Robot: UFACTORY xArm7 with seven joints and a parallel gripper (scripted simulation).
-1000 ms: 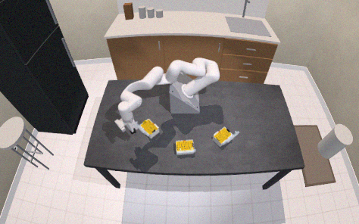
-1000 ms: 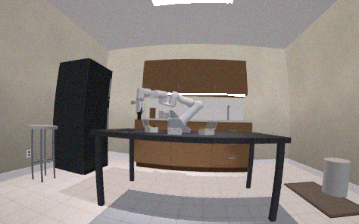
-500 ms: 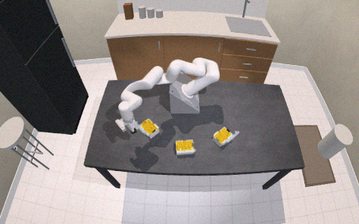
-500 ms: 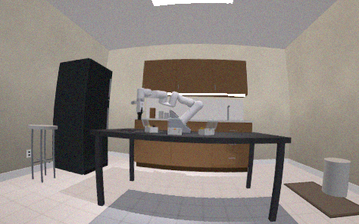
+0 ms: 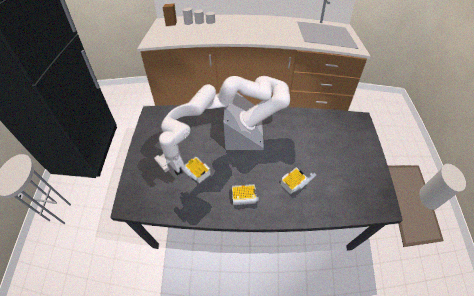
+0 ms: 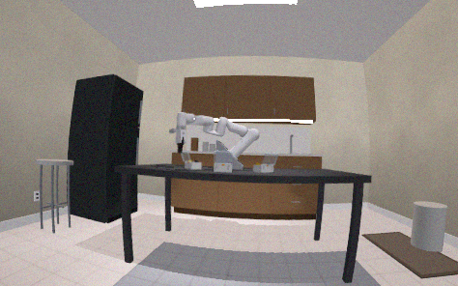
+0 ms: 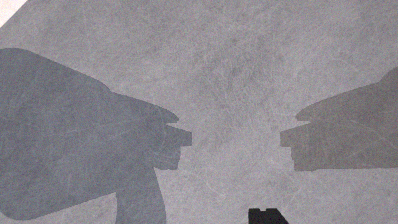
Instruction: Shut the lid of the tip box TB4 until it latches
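The yellow rack lies 90 mm below my hand, 90 mm behind it and 70 mm to the left of it. From my hand the other things lie so: white label (140 mm below, 140 mm behind, 110 mm to the left); tip box lid (660 mm to the left, 60 mm behind, 40 mm below).
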